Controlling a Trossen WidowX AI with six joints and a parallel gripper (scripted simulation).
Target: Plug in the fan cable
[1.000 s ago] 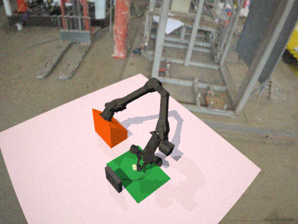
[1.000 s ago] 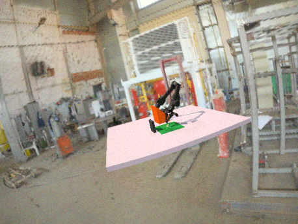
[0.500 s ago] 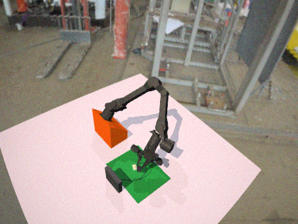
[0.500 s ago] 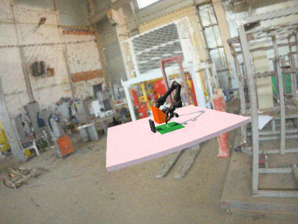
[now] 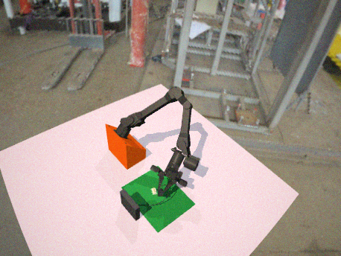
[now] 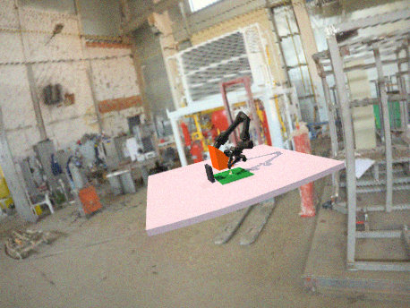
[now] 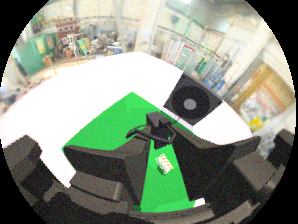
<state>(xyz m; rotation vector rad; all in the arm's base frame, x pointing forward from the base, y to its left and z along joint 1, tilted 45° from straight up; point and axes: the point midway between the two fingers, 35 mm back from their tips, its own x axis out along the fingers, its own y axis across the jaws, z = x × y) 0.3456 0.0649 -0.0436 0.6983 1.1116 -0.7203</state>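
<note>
The green board lies 100 mm below my gripper tip, 20 mm behind it and 10 mm to the left of it. The rest, counted from my gripper tip: black fan: 140 mm to the right, 40 mm behind, 30 mm below; dark plug: 10 mm below; four-pin fan header: 90 mm below, 60 mm behind, 10 mm to the left.
</note>
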